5 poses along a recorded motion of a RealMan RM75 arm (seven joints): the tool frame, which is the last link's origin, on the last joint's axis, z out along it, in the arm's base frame.
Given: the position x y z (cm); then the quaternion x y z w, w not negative.
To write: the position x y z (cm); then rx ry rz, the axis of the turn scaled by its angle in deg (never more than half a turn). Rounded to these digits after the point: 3 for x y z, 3 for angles.
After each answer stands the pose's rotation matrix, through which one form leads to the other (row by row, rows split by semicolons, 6 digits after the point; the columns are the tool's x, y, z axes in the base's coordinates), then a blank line. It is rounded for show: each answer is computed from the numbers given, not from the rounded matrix.
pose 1, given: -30.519 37.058 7.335 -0.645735 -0.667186 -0.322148 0.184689
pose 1, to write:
-30.519 37.058 7.335 -104.281 -107.745 -52.024
-0.097833 0.980645 0.169601; 0.742656 -0.041506 0.668385; 0.662488 0.191345 -0.724221

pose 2, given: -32.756 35.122 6.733 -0.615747 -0.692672 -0.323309 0.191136
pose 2, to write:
-32.756 35.122 6.733 -99.091 -111.471 -52.030
-0.168646 0.976613 0.133364; 0.729429 0.032654 0.683277; 0.662942 0.212511 -0.717877

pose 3, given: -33.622 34.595 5.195 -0.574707 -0.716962 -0.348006 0.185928
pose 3, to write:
-33.622 34.595 5.195 -92.748 -115.706 -56.162
-0.270285 0.953494 0.133396; 0.694678 0.097207 0.712722; 0.666610 0.285306 -0.688645

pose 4, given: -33.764 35.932 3.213 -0.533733 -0.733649 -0.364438 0.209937
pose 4, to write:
-33.764 35.932 3.213 -85.031 -116.880 -58.060
-0.342111 0.936163 0.080985; 0.630127 0.164628 0.758839; 0.697065 0.310638 -0.646223

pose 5, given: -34.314 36.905 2.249 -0.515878 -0.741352 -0.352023 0.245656
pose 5, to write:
-34.314 36.905 2.249 -80.657 -115.910 -55.039
-0.347046 0.937848 -0.001033; 0.591941 0.219899 0.775403; 0.727437 0.268489 -0.631466

